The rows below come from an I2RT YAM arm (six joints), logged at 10 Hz.
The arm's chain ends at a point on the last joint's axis. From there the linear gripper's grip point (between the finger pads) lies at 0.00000 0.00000 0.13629 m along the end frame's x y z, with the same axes.
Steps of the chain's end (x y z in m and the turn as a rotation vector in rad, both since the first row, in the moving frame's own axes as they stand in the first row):
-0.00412 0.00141 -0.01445 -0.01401 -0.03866 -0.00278
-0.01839 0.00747 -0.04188 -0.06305 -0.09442 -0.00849
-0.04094 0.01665 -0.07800 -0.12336 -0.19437 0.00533
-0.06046 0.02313 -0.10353 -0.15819 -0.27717 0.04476
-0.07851 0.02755 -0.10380 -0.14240 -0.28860 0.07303
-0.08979 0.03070 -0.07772 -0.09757 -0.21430 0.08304
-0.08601 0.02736 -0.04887 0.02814 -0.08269 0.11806
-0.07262 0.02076 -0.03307 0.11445 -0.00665 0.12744
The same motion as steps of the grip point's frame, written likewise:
-0.00938 0.00333 -0.01457 -0.01401 -0.03866 -0.00278
-0.03119 0.01610 -0.04276 -0.06305 -0.09442 -0.00849
-0.06724 0.03324 -0.08160 -0.12336 -0.19437 0.00533
-0.09806 0.04348 -0.11041 -0.15819 -0.27717 0.04476
-0.11784 0.04518 -0.11079 -0.14240 -0.28860 0.07303
-0.11924 0.04265 -0.08148 -0.09757 -0.21430 0.08304
-0.09701 0.02287 -0.04939 0.02814 -0.08269 0.11806
-0.07253 0.00518 -0.03396 0.11445 -0.00665 0.12744

